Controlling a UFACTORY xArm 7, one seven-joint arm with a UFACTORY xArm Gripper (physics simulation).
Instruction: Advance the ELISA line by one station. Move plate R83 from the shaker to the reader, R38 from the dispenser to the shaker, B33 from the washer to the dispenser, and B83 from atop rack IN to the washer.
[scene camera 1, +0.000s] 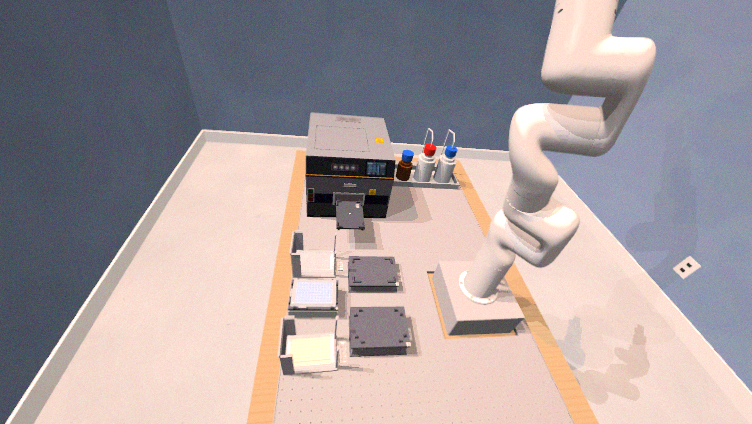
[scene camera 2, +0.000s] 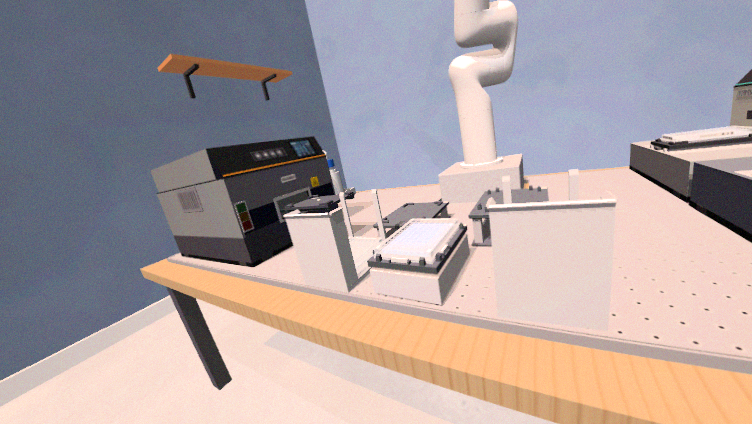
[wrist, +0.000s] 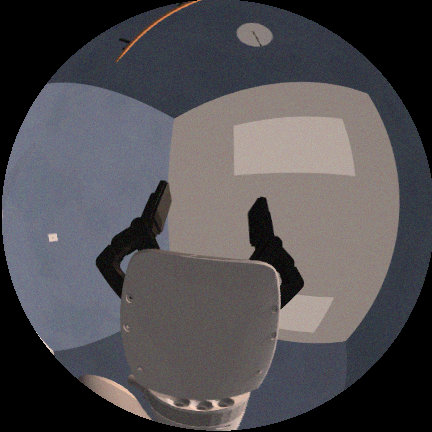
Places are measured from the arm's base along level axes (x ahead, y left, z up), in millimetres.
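Pixels of known places: gripper, fingertip midpoint: (wrist: 212, 196); arm's base at its link origin: (scene camera 1: 477, 287) (scene camera 2: 481, 164).
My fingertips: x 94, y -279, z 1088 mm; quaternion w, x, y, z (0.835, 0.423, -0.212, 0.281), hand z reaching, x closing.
For each thing: its top centre in the pictures, then the offset to it from my fingertips. "*": a spot on its surface instead.
- pale blue plate at its top centre: (scene camera 2: 419, 232) (scene camera 1: 314, 291) 409 mm ahead, 373 mm left, 1106 mm down
- whitish plate-like piece at its top centre: (scene camera 2: 346, 250) (scene camera 1: 314, 259) 443 mm ahead, 233 mm left, 1140 mm down
- farther walled rack at its top centre: (scene camera 2: 334, 200) (scene camera 1: 314, 241) 443 mm ahead, 233 mm left, 1047 mm down
- nearer walled rack at a spot on its surface: (scene camera 2: 552, 263) * 448 mm ahead, 545 mm left, 1106 mm down
- white plate at its top centre: (scene camera 2: 705, 131) 171 mm back, 749 mm left, 1071 mm down
- boxy instrument at its top centre: (scene camera 2: 235, 152) (scene camera 1: 349, 134) 414 mm ahead, 225 mm right, 904 mm down
My gripper (wrist: 212, 196) is open and empty, pointing at the ceiling and walls in the wrist view, far from the plates. A pale blue plate (scene camera 1: 314, 293) (scene camera 2: 421, 239) sits on a low block with dark corner clamps. A whitish plate-like piece (scene camera 1: 317, 262) lies in the farther walled rack (scene camera 1: 297, 253) (scene camera 2: 315, 252). A pale yellow one (scene camera 1: 310, 351) lies in the nearer walled rack (scene camera 1: 287, 344) (scene camera 2: 552, 263). A white plate (scene camera 2: 705, 135) sits on a device at the right. A boxy instrument (scene camera 1: 347, 136) (scene camera 2: 200, 202) has its dark tray (scene camera 1: 349, 214) out. Plate labels are unreadable.
Two dark raised platforms (scene camera 1: 373, 272) (scene camera 1: 378, 329) stand right of the racks. Bottles with blue and red caps (scene camera 1: 405, 167) (scene camera 1: 425, 167) (scene camera 1: 446, 167) stand beside the instrument. The arm's base block (scene camera 1: 479, 316) (scene camera 2: 481, 181) stands at the table's right side. A wall shelf (scene camera 2: 226, 67) hangs above.
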